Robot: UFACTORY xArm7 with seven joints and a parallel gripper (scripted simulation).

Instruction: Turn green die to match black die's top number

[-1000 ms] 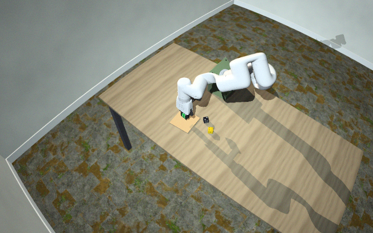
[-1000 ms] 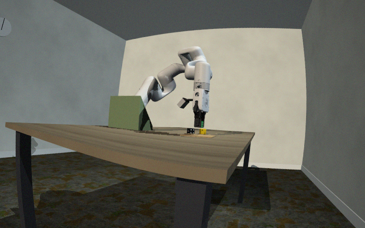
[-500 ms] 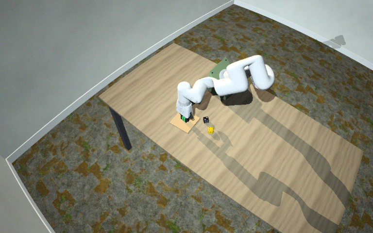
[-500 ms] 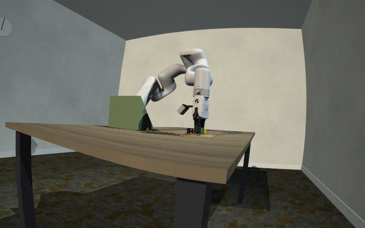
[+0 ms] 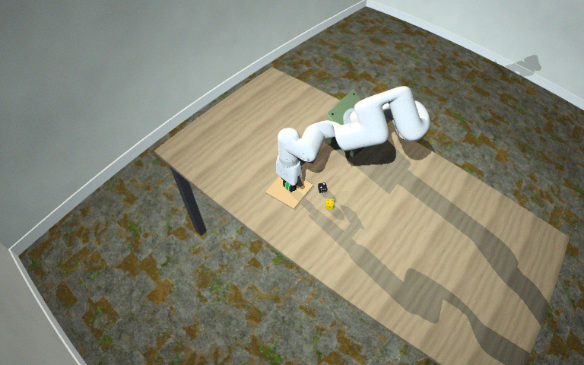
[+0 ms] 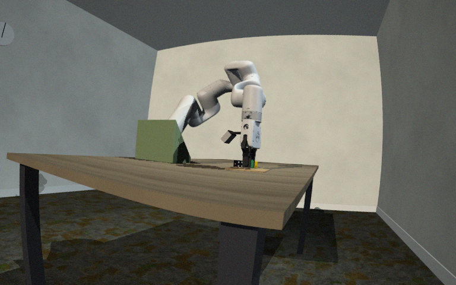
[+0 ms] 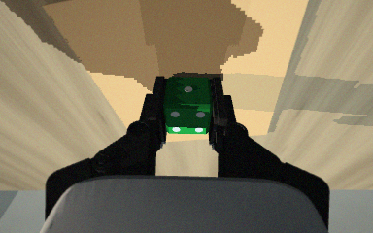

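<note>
My hand is 10 mm above the green die. The rest, counted from my hand: black die: 100 mm to the left, 90 mm behind, 10 mm below; then yellow die: 170 mm to the left, 50 mm behind, 10 mm below; then tan mat: 30 mm below.
</note>
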